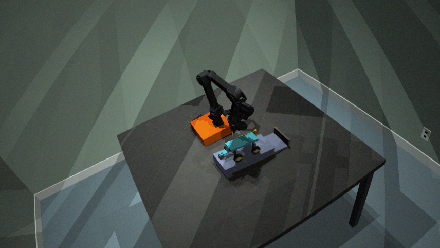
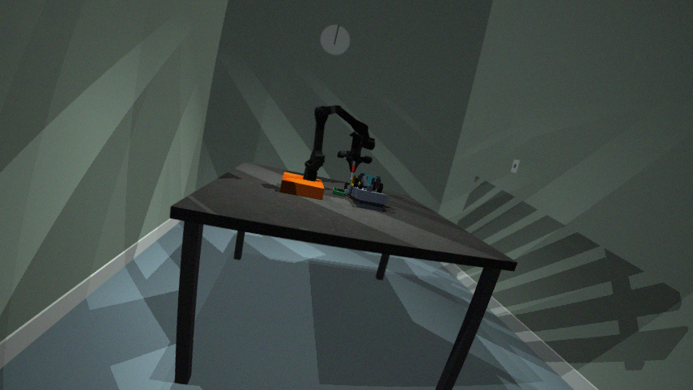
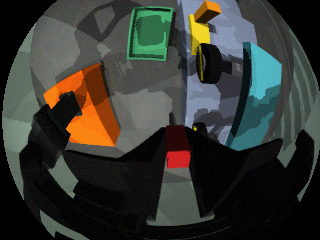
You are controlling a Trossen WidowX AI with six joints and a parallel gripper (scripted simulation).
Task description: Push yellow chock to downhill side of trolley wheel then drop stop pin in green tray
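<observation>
My gripper tip is 30 mm past the green tray, 110 mm to the right of it and 160 mm above it. From my gripper tip the other things lie so: teal-topped trolley 100 mm ahead, 40 mm below; then red-headed stop pin right at my gripper tip; then yellow chock 40 mm ahead, 100 mm to the left, 70 mm below.
</observation>
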